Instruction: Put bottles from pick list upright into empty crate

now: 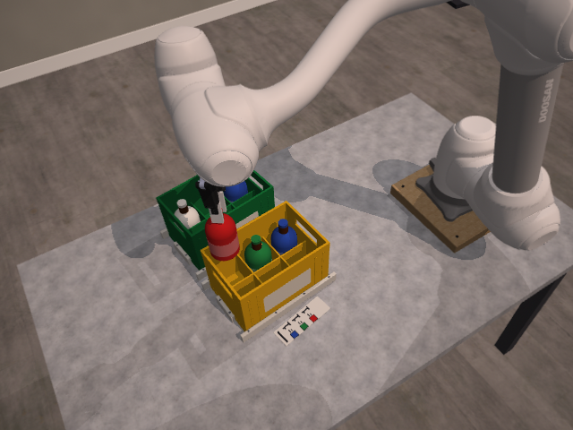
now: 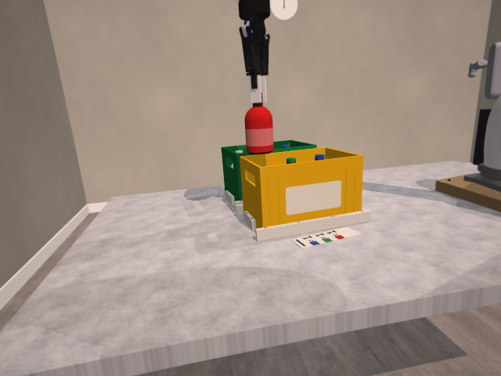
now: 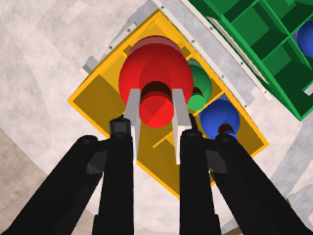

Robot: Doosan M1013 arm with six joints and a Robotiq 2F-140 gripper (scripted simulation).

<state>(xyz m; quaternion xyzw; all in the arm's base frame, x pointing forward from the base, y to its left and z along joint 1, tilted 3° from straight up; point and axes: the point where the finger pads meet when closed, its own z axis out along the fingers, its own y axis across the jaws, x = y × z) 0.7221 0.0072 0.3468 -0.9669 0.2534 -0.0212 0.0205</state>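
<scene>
Now: the red-capped bottle 80 mm below my hand. The rest, counted from my hand: green bottle (80 mm behind, 20 mm to the right, 260 mm below); yellow crate (90 mm behind, 20 mm to the left, 270 mm below); blue bottle (170 mm behind, 40 mm to the right, 260 mm below).
</scene>
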